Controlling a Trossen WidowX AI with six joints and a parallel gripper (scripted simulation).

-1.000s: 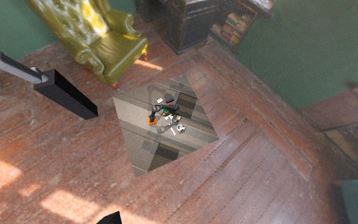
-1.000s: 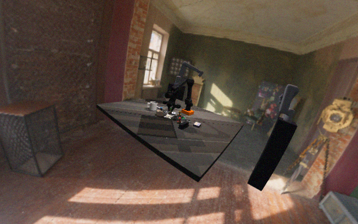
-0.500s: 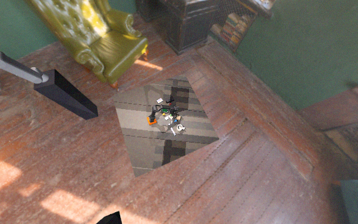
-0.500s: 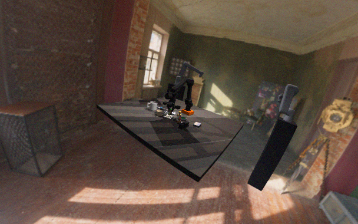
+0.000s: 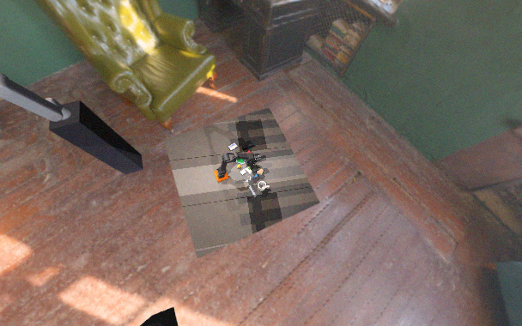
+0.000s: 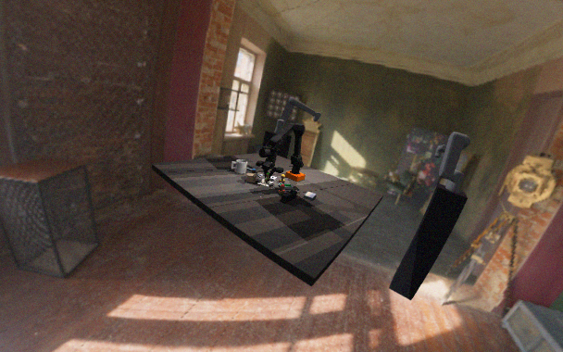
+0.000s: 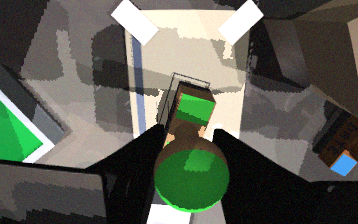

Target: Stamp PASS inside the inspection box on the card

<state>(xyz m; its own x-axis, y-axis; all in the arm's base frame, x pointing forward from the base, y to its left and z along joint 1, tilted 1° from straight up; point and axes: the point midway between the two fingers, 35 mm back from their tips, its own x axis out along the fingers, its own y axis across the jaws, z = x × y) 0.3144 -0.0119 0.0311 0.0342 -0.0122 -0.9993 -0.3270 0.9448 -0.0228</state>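
My gripper tip is 30 mm above the cream card and 10 mm short of it. The rest, counted from my gripper tip: green ink pad 120 mm to the left, 70 mm behind, 30 mm below.
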